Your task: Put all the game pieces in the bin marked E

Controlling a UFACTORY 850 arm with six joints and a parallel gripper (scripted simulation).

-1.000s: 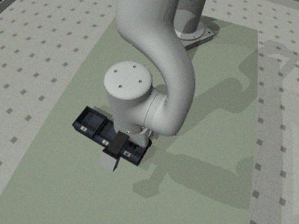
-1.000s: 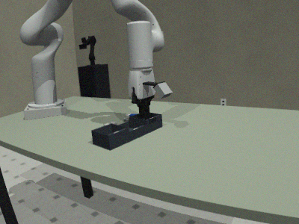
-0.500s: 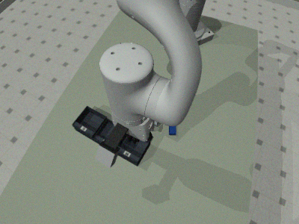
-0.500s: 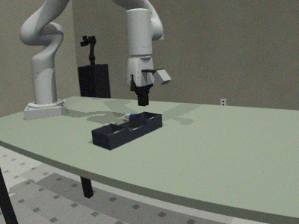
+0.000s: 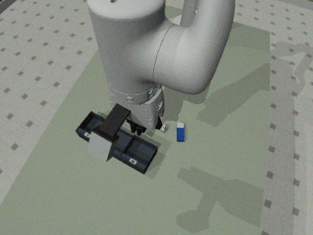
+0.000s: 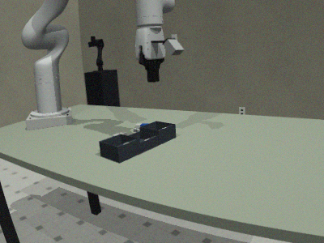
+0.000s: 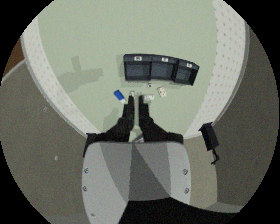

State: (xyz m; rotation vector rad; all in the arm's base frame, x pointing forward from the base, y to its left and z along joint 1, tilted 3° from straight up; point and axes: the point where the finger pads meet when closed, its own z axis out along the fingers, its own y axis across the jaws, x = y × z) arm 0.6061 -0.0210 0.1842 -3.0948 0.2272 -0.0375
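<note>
Right now the white domino is 14 cm behind my hand, 3 cm to the right of it and 21 cm below it. Also, from my hand: cream domino (12 cm behind, 9 cm to the right, 21 cm below); then dark three-part bin (1 cm behind, 9 cm to the right, 19 cm below); then dark ring (8 cm behind, 4 cm to the right, 21 cm below).
</note>
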